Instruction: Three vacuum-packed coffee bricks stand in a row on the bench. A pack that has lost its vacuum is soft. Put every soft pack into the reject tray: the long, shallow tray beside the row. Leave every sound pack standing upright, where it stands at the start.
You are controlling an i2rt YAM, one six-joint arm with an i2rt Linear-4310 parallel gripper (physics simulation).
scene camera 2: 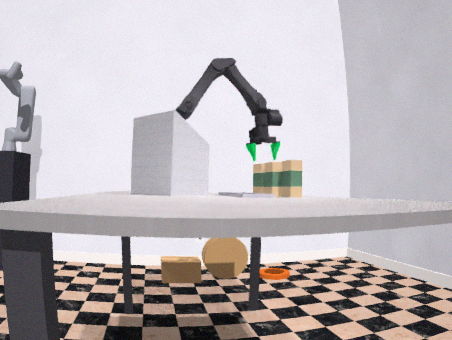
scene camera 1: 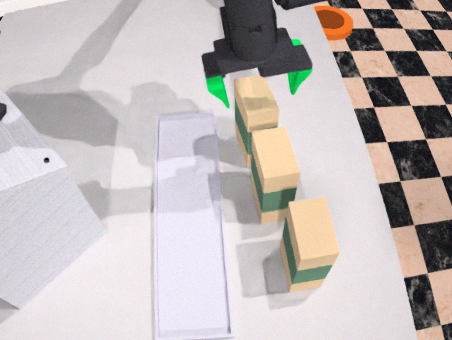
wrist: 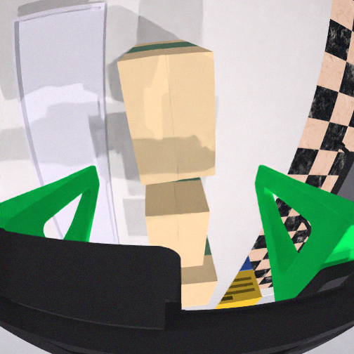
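Where they show: gripper, fingertip midpoint: (scene camera 2: 264,160) (scene camera 1: 260,98); arm's base at its link origin: (scene camera 2: 171,131).
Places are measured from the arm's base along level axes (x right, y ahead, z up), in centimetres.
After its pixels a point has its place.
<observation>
Three tan coffee bricks with green bands stand upright: the near brick (scene camera 1: 315,230) {x 4.4, y 46.9, z -10.7 cm} (scene camera 2: 292,178) {x 8.1, y 45.8, z -17.6 cm}, the middle brick (scene camera 1: 275,155) {x -6.7, y 41.8, z -10.6 cm} (wrist: 180,237) and the far brick (scene camera 1: 250,89) {x -19.2, y 38.0, z -10.6 cm} (wrist: 165,110). None looks visibly dented. Whether any is soft cannot be told by sight. The long, shallow reject tray (scene camera 1: 190,270) {x 5.6, y 29.9, z -24.3 cm} (scene camera 2: 240,194) {x 14.5, y 25.7, z -23.6 cm} (wrist: 60,60) lies left of the row with no brick in it. My gripper (scene camera 1: 260,100) {x -16.0, y 39.6, z -9.2 cm} (scene camera 2: 264,159) {x -16.0, y 39.6, z -9.2 cm} (wrist: 176,173) is open and empty, above the row at its far end. In the wrist view, the bricks show between and beyond the fingertips.
A large grey block (scene camera 1: 40,240) {x 7.0, y 9.4, z -13.8 cm} (scene camera 2: 152,155) {x 9.1, y -5.6, z -10.4 cm} stands left of the tray. The bench edge runs right of the row, with checkered floor beyond. An orange ring (scene camera 1: 335,34) (scene camera 2: 275,277) lies on the floor. A yellow labelled item (wrist: 240,291) shows low in the wrist view.
</observation>
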